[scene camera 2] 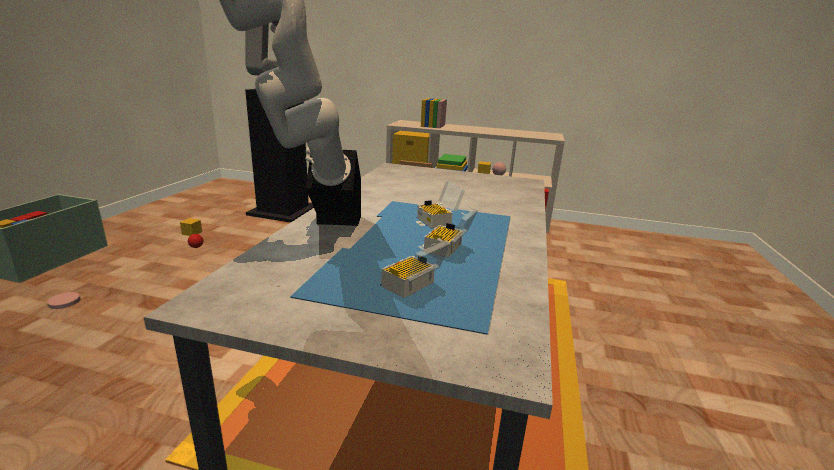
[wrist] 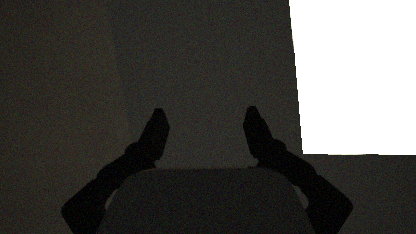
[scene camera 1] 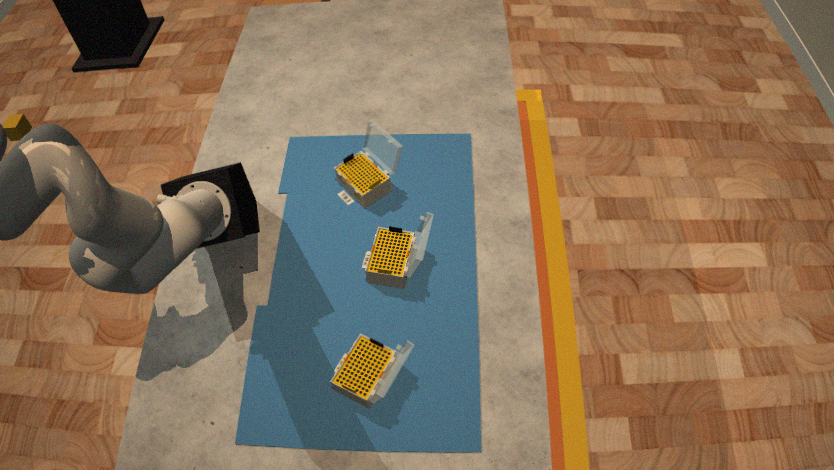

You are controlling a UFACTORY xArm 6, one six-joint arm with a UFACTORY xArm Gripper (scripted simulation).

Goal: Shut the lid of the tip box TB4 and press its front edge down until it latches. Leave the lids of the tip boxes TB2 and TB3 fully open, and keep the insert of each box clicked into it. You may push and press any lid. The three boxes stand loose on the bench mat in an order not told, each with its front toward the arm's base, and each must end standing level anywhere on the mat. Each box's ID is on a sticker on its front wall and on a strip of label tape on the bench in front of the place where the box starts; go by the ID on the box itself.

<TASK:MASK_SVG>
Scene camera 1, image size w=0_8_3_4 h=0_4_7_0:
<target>tip box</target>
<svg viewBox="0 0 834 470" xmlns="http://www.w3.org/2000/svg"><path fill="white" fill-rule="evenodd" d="M374 120L370 120L367 123L362 146L366 153L364 154L360 151L354 157L364 155L388 179L362 195L336 169L343 165L344 162L334 167L337 181L364 209L392 191L388 175L396 174L403 145Z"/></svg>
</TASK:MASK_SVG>
